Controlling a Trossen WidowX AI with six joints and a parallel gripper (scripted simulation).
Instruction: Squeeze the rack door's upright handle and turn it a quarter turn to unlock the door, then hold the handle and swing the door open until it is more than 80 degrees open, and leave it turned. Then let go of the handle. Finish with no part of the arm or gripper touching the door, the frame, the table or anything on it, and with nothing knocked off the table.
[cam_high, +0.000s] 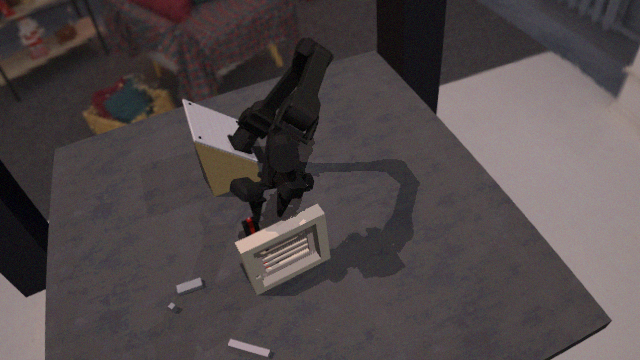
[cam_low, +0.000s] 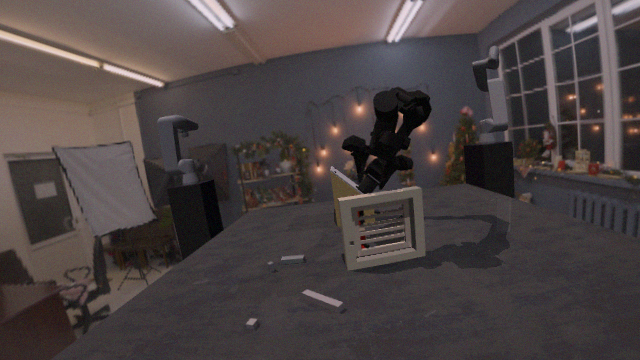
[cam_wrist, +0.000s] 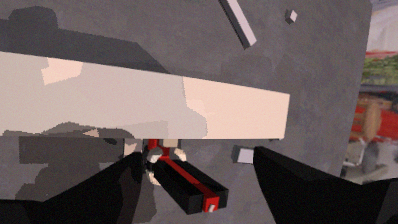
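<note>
My gripper tip is now 50 mm past the door handle, 40 mm to the left of it and 100 mm above it. Also, from my gripper tip: tiny cube: 10 mm behind, 290 mm to the right, 190 mm below.
</note>
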